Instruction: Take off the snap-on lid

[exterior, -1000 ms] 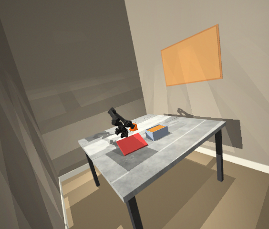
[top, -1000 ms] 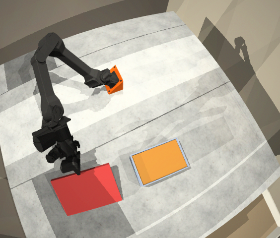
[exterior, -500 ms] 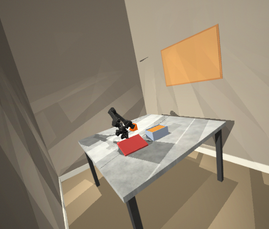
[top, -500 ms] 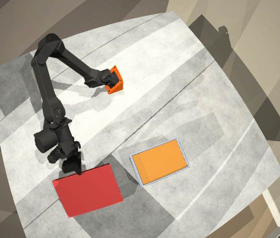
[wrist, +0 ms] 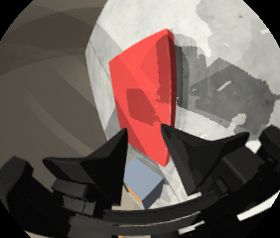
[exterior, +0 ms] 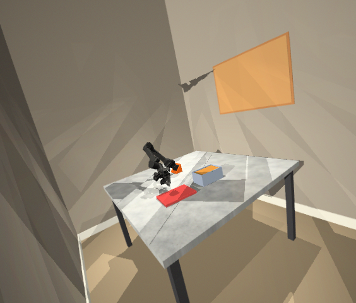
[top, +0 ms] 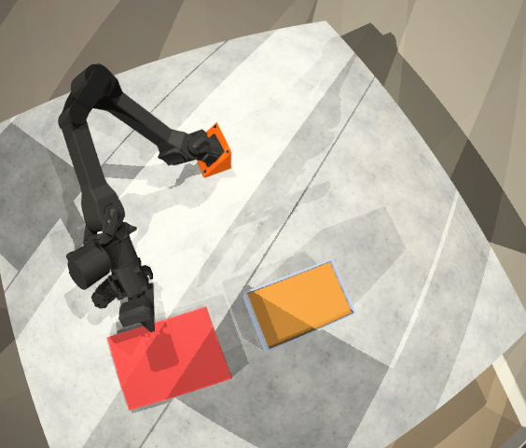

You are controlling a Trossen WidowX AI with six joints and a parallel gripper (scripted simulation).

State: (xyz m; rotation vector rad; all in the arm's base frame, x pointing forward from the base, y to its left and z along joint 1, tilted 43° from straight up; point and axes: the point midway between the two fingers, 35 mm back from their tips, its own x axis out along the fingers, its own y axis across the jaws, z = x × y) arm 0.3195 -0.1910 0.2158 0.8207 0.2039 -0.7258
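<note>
My gripper tip is 7 cm short of the red lid, 1 cm to the left of it and 5 cm above it. Round my gripper tip: grey storage box: 9 cm ahead, 30 cm to the left, 2 cm below.
</note>
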